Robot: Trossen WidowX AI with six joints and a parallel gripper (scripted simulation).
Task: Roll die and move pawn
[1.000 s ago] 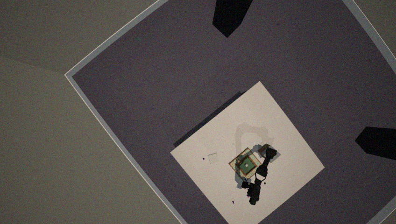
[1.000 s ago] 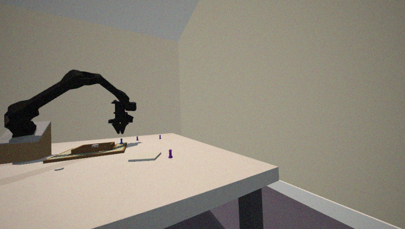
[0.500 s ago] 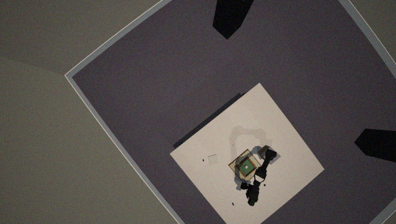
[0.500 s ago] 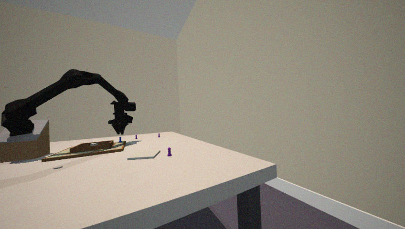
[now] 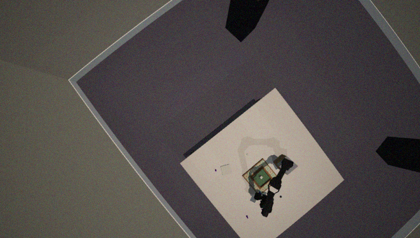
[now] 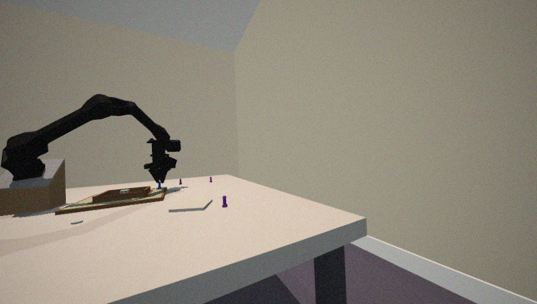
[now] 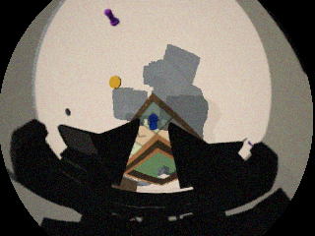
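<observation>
The blue pawn is 10 mm below my gripper tip. Also, from my gripper tip: green dice tray 130 mm behind, 100 mm to the right, 30 mm below; white die 130 mm behind, 110 mm to the right, 10 mm below; yellow disc 10 mm ahead, 90 mm to the left, 40 mm below.
</observation>
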